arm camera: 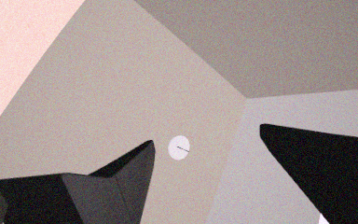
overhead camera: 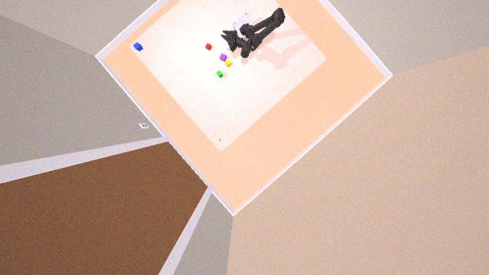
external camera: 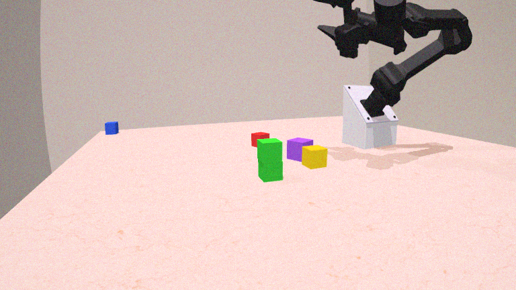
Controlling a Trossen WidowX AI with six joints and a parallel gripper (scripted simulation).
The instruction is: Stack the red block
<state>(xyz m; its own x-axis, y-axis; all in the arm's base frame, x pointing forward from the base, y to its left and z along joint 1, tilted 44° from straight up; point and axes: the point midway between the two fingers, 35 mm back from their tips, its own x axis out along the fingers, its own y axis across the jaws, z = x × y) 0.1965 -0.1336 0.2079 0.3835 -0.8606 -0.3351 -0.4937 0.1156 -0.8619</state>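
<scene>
The red block is 330 mm below my gripper tip, 180 mm to the right of it and 60 mm ahead of it. From my gripper tip the other things lie so: yellow block 330 mm below, 50 mm to the left, 50 mm ahead; then blue block 630 mm to the right, 510 mm ahead, 330 mm below; then purple block 330 mm below, 40 mm ahead, 10 mm to the right.
</scene>
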